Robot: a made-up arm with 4 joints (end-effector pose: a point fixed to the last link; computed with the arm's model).
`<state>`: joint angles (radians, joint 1 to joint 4).
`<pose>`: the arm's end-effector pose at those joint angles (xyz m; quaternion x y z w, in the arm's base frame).
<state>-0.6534 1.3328 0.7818 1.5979</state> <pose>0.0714 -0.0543 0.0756 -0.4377 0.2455 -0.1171 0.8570</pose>
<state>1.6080 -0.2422 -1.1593 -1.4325</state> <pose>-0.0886 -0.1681 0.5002 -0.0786 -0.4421 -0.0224 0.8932</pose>
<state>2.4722 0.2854 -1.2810 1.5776</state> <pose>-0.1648 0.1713 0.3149 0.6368 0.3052 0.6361 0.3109</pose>
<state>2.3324 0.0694 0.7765 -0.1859</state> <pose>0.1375 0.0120 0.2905 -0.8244 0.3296 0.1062 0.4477</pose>
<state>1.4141 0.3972 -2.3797 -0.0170</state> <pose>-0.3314 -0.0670 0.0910 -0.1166 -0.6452 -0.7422 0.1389</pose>
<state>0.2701 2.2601 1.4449 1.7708</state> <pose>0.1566 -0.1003 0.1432 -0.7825 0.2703 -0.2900 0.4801</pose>
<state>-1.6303 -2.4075 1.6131 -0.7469</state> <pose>-0.1029 0.1454 0.0159 0.3948 0.3869 -0.8181 0.1587</pose>
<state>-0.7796 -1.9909 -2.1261 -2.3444</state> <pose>0.2695 -0.0364 -0.1476 0.9977 -0.0476 -0.0479 0.0088</pose>
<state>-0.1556 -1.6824 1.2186 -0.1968</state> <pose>-0.0549 0.0433 0.0639 0.0210 0.0204 0.9926 0.1181</pose>
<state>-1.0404 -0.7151 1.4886 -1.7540</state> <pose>-0.0671 0.1789 0.0770 0.4452 0.3116 0.8359 0.0781</pose>
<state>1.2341 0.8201 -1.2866 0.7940</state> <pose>-0.2865 -0.0518 0.2199 -0.4200 -0.1897 -0.8481 0.2614</pose>
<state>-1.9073 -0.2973 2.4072 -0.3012</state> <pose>-0.1701 0.0620 0.2719 0.1936 -0.7024 0.6780 0.0975</pose>
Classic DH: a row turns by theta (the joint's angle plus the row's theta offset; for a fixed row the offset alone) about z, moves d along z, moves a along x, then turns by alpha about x. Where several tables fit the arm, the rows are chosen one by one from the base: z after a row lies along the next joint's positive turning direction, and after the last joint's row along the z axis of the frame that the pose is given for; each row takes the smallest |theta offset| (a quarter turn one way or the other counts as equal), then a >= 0, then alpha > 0; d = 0 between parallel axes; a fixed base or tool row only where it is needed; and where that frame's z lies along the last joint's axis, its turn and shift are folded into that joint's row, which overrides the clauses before.
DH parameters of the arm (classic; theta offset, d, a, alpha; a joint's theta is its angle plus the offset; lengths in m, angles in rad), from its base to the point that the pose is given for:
base (fixed): -1.5708 0.1485 0 1.5708
joint 1: 0 -0.0193 0.0615 1.5708
joint 2: 1.2635 0 0.1293 3.1416
joint 3: 1.2635 -0.1051 0.0874 1.5708
joint 4: 0 -0.173 0.0811 -1.5708
tool (fixed): 1.5708 0.0313 0 0

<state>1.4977 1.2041 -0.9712 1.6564</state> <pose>-0.2003 -0.0324 0.2211 0.4646 -0.0702 0.8828 0.0029</pose>
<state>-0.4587 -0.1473 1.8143 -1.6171</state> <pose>-0.0565 0.1597 0.0182 0.4792 0.4548 0.6954 0.2826</pose>
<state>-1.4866 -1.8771 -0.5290 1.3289</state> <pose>0.2065 0.0175 0.1316 0.0615 -0.6159 0.1013 0.7789</pose>
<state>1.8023 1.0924 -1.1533 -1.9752</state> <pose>-0.2460 -0.1748 0.2437 0.0374 -0.8562 0.2818 0.4315</pose>
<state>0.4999 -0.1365 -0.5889 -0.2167</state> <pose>-0.0176 -0.3500 0.2349 -0.1375 -0.0787 -0.2100 0.9648</pose>
